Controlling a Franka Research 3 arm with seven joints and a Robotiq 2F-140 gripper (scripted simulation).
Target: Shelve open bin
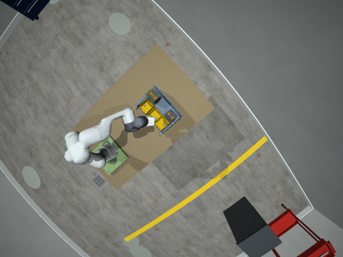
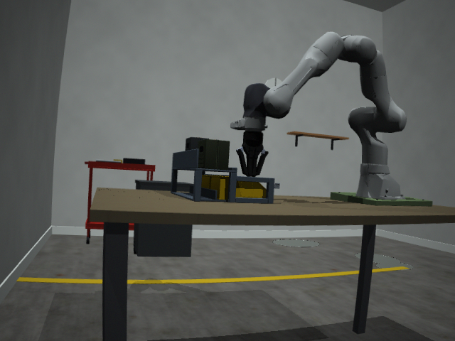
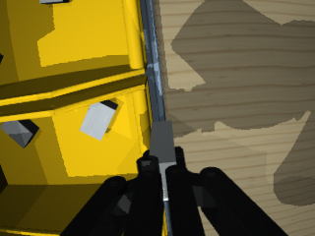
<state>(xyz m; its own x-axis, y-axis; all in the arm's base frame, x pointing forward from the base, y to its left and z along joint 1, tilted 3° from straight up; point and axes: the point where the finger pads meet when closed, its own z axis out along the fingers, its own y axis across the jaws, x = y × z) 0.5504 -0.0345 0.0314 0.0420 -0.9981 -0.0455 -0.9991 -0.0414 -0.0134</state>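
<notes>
Now: the shelf lip 10 mm to the left of my hand and 50 mm below it. The rest, counted from my hand: shelf board 200 mm ahead, 10 mm to the left, 50 mm above.
</notes>
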